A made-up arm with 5 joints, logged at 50 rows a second.
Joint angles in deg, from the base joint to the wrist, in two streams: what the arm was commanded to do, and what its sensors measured. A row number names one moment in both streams.
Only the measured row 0 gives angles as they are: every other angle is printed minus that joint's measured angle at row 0.
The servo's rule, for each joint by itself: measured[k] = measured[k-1] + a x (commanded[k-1-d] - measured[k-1]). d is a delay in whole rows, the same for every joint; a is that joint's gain. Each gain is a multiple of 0.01, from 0.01 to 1. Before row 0 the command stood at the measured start. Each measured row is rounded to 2 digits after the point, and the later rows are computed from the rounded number. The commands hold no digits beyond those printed.
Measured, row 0:
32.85 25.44 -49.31 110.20 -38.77
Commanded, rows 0 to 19:
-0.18 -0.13 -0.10 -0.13 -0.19
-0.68 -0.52 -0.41 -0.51 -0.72
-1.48 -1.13 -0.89 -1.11 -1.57
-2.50 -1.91 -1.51 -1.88 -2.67
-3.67 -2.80 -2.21 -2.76 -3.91
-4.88 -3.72 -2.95 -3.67 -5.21
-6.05 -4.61 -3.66 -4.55 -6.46
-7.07 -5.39 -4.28 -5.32 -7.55
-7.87 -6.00 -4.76 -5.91 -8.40
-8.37 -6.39 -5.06 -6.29 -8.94
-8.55 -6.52 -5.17 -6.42 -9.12
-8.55 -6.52 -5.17 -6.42 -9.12
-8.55 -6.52 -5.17 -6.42 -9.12
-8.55 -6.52 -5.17 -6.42 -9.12
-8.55 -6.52 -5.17 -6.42 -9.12
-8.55 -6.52 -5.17 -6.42 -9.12
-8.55 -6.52 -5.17 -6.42 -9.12
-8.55 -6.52 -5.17 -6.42 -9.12
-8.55 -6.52 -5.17 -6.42 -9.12
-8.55 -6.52 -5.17 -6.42 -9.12
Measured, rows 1 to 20:
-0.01 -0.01 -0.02 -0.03 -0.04
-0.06 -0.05 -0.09 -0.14 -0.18
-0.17 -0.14 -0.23 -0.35 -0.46
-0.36 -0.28 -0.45 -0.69 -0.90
-0.62 -0.48 -0.75 -1.15 -1.50
-0.96 -0.74 -1.12 -1.70 -2.24
-1.37 -1.05 -1.55 -2.33 -3.08
-1.83 -1.40 -2.01 -2.99 -3.97
-2.31 -1.77 -2.48 -3.63 -4.86
-2.79 -2.14 -2.92 -4.22 -5.68
-3.25 -2.49 -3.30 -4.70 -6.37
-3.67 -2.81 -3.62 -5.08 -6.92
-4.06 -3.11 -3.88 -5.37 -7.36
-4.42 -3.38 -4.10 -5.60 -7.71
-4.75 -3.63 -4.28 -5.78 -7.99
-5.05 -3.86 -4.43 -5.92 -8.22
-5.33 -4.07 -4.56 -6.03 -8.40
-5.59 -4.27 -4.66 -6.12 -8.54
-5.83 -4.45 -4.75 -6.19 -8.66
-6.05 -4.62 -4.82 -6.24 -8.75
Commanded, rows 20 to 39:
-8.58 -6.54 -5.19 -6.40 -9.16
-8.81 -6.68 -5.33 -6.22 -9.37
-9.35 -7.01 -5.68 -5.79 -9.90
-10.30 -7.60 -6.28 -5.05 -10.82
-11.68 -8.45 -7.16 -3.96 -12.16
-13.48 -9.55 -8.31 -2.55 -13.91
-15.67 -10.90 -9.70 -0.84 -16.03
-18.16 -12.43 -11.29 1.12 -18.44
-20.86 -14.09 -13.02 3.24 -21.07
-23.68 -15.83 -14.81 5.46 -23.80
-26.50 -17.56 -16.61 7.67 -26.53
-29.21 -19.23 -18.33 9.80 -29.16
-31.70 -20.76 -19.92 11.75 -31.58
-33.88 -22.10 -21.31 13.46 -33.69
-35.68 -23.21 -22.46 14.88 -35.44
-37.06 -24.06 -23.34 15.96 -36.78
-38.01 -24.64 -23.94 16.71 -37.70
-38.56 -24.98 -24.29 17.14 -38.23
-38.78 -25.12 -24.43 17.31 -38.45
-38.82 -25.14 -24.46 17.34 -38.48
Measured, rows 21 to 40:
-6.25 -4.77 -4.88 -6.28 -8.83
-6.45 -4.92 -4.96 -6.27 -8.94
-6.68 -5.09 -5.08 -6.16 -9.13
-6.97 -5.29 -5.28 -5.92 -9.47
-7.35 -5.54 -5.60 -5.49 -10.01
-7.84 -5.86 -6.06 -4.84 -10.79
-8.47 -6.26 -6.68 -3.96 -11.84
-9.25 -6.75 -7.46 -2.84 -13.16
-10.18 -7.34 -8.41 -1.50 -14.74
-11.26 -8.02 -9.50 0.03 -16.55
-12.48 -8.78 -10.71 1.71 -18.55
-13.82 -9.62 -12.01 3.49 -20.67
-15.25 -10.51 -13.35 5.31 -22.85
-16.74 -11.44 -14.70 7.10 -25.02
-18.26 -12.38 -16.02 8.81 -27.10
-19.76 -13.31 -17.26 10.38 -29.04
-21.22 -14.22 -18.40 11.77 -30.77
-22.61 -15.08 -19.40 12.95 -32.26
-23.90 -15.88 -20.26 13.91 -33.50
-25.09 -16.62 -20.97 14.66 -34.50

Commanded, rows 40 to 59:
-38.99 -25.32 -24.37 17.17 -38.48
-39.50 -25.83 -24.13 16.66 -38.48
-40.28 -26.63 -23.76 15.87 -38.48
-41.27 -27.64 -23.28 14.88 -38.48
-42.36 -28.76 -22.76 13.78 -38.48
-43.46 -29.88 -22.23 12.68 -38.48
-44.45 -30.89 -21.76 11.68 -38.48
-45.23 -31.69 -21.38 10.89 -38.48
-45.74 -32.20 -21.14 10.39 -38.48
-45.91 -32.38 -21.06 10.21 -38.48
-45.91 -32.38 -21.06 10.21 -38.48
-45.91 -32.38 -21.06 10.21 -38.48
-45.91 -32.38 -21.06 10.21 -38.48
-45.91 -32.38 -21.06 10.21 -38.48
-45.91 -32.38 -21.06 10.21 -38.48
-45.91 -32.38 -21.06 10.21 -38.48
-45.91 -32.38 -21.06 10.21 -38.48
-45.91 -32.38 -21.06 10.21 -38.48
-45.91 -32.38 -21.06 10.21 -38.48
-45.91 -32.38 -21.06 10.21 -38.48
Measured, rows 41 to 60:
-26.20 -17.32 -21.55 15.21 -35.30
-27.26 -18.00 -21.99 15.53 -35.94
-28.30 -18.69 -22.29 15.60 -36.45
-29.34 -19.41 -22.46 15.44 -36.86
-30.38 -20.16 -22.51 15.07 -37.18
-31.43 -20.94 -22.46 14.54 -37.44
-32.47 -21.74 -22.34 13.91 -37.65
-33.49 -22.54 -22.18 13.25 -37.82
-34.47 -23.31 -22.00 12.62 -37.95
-35.39 -24.04 -21.84 12.09 -38.06
-36.23 -24.71 -21.71 11.68 -38.14
-37.00 -25.32 -21.60 11.36 -38.21
-37.71 -25.88 -21.51 11.11 -38.26
-38.37 -26.40 -21.43 10.91 -38.30
-38.97 -26.88 -21.37 10.76 -38.34
-39.53 -27.32 -21.32 10.64 -38.37
-40.04 -27.72 -21.28 10.55 -38.39
-40.51 -28.09 -21.24 10.48 -38.41
-40.94 -28.43 -21.21 10.42 -38.42
-41.34 -28.75 -21.18 10.37 -38.43

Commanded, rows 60 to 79:
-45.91 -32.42 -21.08 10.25 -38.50
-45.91 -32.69 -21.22 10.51 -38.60
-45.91 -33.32 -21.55 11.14 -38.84
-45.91 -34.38 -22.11 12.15 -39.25
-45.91 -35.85 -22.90 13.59 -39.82
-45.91 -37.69 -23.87 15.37 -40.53
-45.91 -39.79 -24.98 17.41 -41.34
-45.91 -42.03 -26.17 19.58 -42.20
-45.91 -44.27 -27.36 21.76 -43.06
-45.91 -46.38 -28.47 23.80 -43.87
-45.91 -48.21 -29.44 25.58 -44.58
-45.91 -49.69 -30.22 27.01 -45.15
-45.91 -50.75 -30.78 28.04 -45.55
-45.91 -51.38 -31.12 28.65 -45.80
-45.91 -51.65 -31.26 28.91 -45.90
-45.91 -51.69 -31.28 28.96 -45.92
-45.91 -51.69 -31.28 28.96 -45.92
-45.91 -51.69 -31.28 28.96 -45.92
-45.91 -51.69 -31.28 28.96 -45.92
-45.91 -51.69 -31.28 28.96 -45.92
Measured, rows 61 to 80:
-41.71 -29.04 -21.16 10.34 -38.44
-42.05 -29.33 -21.17 10.38 -38.47
-42.36 -29.65 -21.23 10.55 -38.54
-42.64 -30.03 -21.38 10.90 -38.68
-42.90 -30.50 -21.64 11.49 -38.91
-43.14 -31.08 -22.02 12.34 -39.23
-43.36 -31.78 -22.52 13.46 -39.65
-43.56 -32.60 -23.14 14.81 -40.16
-43.75 -33.53 -23.86 16.34 -40.74
-43.92 -34.56 -24.64 17.98 -41.37
-44.08 -35.65 -25.46 19.65 -42.01
-44.23 -36.77 -26.27 21.27 -42.64
-44.36 -37.89 -27.04 22.76 -43.22
-44.48 -38.97 -27.73 24.06 -43.74
-44.59 -39.98 -28.33 25.13 -44.17
-44.70 -40.92 -28.83 25.97 -44.52
-44.80 -41.78 -29.25 26.63 -44.80
-44.89 -42.57 -29.60 27.14 -45.02
-44.97 -43.30 -29.89 27.54 -45.20
-45.05 -43.97 -30.13 27.85 -45.34

